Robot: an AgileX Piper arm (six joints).
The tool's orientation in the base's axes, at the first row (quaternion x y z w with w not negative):
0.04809 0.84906 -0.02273 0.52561
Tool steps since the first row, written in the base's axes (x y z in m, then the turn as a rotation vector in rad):
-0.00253 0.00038 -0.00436 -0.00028 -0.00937 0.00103
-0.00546 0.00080 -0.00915 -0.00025 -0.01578 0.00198
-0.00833 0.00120 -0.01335 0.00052 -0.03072 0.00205
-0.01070 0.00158 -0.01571 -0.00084 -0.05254 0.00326
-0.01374 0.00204 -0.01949 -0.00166 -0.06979 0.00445
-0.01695 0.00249 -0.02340 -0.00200 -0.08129 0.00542
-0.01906 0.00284 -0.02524 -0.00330 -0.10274 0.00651
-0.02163 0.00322 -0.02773 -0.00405 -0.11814 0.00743
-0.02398 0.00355 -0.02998 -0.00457 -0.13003 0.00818
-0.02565 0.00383 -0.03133 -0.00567 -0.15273 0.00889
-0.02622 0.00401 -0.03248 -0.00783 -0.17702 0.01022
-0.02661 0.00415 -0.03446 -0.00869 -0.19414 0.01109
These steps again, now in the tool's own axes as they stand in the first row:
0.00504 0.00006 -0.00034 -0.00134 -0.00933 0.00013
0.01065 0.00011 -0.00085 -0.00257 -0.01569 0.00030
0.01570 0.00015 -0.00156 -0.00384 -0.03047 0.00229
0.01889 0.00025 -0.00265 -0.00558 -0.05229 0.00248
0.02364 0.00035 -0.00371 -0.00728 -0.06952 0.00276
0.02859 0.00041 -0.00487 -0.00866 -0.08098 0.00305
0.03119 0.00051 -0.00596 -0.01030 -0.10243 0.00331
0.03458 0.00059 -0.00717 -0.01168 -0.11781 0.00361
0.03765 0.00064 -0.00828 -0.01281 -0.12968 0.00387
0.03961 0.00073 -0.00919 -0.01427 -0.15236 0.00460
0.04090 0.00083 -0.00920 -0.01590 -0.17672 0.00425
0.04286 0.00091 -0.00868 -0.01729 -0.19383 0.00462

